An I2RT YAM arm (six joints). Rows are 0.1 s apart.
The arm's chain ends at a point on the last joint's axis. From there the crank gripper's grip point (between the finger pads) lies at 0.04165 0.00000 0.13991 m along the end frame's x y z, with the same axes.
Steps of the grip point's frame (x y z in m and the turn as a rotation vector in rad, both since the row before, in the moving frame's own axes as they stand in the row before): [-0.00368, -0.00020, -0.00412, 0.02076, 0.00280, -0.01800]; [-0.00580, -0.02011, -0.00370, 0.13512, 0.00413, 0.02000]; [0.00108, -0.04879, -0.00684, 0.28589, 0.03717, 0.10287]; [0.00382, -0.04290, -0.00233, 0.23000, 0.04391, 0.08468]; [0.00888, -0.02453, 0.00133, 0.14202, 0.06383, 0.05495]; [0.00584, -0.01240, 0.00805, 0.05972, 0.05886, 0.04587]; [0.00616, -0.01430, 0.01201, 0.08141, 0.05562, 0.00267]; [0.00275, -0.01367, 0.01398, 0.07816, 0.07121, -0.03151]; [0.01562, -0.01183, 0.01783, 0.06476, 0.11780, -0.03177]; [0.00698, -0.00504, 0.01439, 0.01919, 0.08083, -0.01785]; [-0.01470, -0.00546, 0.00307, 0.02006, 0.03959, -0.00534]
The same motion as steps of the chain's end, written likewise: [-0.00404, 0.00346, -0.00396, 0.02076, 0.00280, -0.01800]; [-0.00656, -0.00211, -0.00231, 0.13512, 0.00413, 0.02000]; [-0.00583, -0.01412, -0.00015, 0.28589, 0.03717, 0.10287]; [-0.00343, -0.01501, 0.00289, 0.23000, 0.04391, 0.08468]; [-0.00041, -0.00746, 0.00551, 0.14202, 0.06383, 0.05495]; [-0.00246, -0.00623, 0.01093, 0.05972, 0.05886, 0.04587]; [-0.00156, -0.00314, 0.01500, 0.08141, 0.05562, 0.00267]; [-0.00689, -0.00141, 0.01777, 0.07816, 0.07121, -0.03151]; [-0.00036, -0.00138, 0.02403, 0.06476, 0.11780, -0.03177]; [-0.00415, -0.00155, 0.01824, 0.01919, 0.08083, -0.01785]; [-0.02020, -0.00243, 0.00486, 0.02006, 0.03959, -0.00534]
